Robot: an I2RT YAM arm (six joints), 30 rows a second.
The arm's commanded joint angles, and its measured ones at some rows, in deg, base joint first. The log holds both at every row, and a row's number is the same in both.
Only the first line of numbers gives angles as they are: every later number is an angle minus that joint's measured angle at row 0.
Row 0, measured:
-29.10, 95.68, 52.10, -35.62, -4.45, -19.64
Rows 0 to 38, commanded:
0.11, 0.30, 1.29, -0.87, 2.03, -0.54
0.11, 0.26, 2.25, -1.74, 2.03, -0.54
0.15, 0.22, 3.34, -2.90, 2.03, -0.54
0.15, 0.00, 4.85, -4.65, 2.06, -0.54
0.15, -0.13, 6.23, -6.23, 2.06, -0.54
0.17, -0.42, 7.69, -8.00, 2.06, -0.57
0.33, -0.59, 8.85, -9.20, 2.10, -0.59
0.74, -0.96, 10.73, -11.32, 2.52, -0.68
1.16, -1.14, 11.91, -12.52, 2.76, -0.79
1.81, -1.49, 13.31, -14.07, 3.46, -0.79
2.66, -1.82, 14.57, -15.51, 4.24, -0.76
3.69, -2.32, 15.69, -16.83, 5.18, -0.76
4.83, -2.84, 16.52, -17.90, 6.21, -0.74
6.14, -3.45, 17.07, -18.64, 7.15, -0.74
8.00, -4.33, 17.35, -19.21, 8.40, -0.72
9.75, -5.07, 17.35, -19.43, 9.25, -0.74
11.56, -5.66, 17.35, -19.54, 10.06, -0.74
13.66, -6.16, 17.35, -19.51, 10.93, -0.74
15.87, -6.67, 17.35, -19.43, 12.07, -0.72
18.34, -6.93, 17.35, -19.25, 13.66, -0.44
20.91, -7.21, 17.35, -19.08, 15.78, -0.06
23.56, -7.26, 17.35, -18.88, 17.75, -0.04
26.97, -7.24, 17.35, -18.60, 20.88, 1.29
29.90, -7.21, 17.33, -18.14, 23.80, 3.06
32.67, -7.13, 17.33, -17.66, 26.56, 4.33
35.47, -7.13, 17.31, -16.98, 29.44, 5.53
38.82, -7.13, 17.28, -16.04, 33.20, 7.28
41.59, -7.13, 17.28, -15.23, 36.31, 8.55
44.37, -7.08, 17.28, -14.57, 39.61, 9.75
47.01, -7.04, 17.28, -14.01, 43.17, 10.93
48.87, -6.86, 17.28, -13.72, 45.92, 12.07
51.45, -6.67, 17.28, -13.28, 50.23, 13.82
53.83, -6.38, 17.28, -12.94, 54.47, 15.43
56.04, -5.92, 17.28, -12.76, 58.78, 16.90
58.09, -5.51, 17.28, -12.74, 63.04, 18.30
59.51, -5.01, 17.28, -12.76, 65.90, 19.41
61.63, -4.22, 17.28, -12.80, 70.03, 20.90
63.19, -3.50, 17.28, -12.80, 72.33, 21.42
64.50, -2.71, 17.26, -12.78, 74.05, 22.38
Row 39, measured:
60.04, -5.29, 16.39, -12.91, 56.37, 15.21
